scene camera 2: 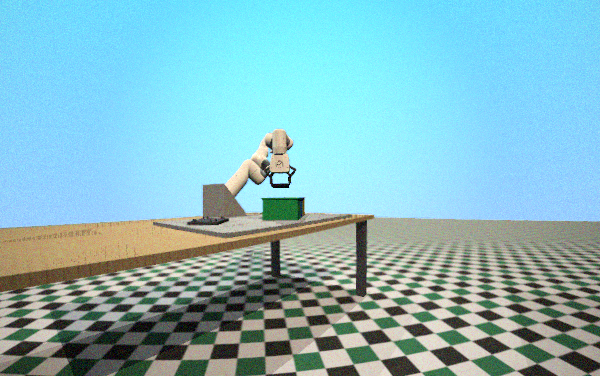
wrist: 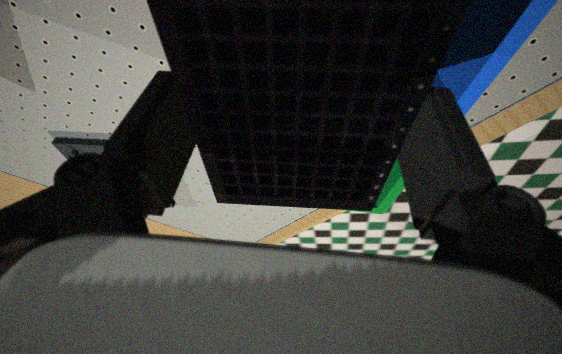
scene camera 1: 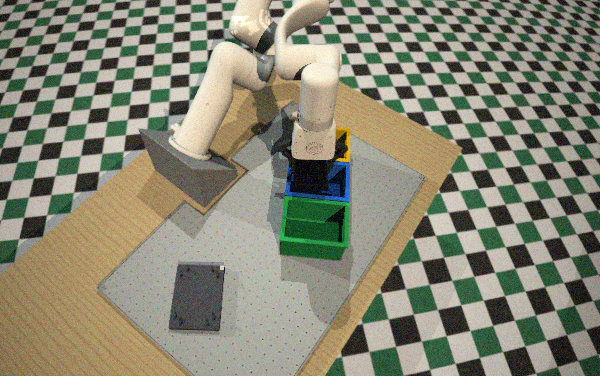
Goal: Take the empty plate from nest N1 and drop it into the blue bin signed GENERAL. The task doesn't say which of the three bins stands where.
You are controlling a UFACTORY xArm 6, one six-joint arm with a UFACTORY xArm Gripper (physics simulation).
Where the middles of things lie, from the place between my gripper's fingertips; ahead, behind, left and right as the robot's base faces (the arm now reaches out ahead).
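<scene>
The dark gridded plate (scene camera 1: 309, 174) is right at my hand, and I see it there.
</scene>
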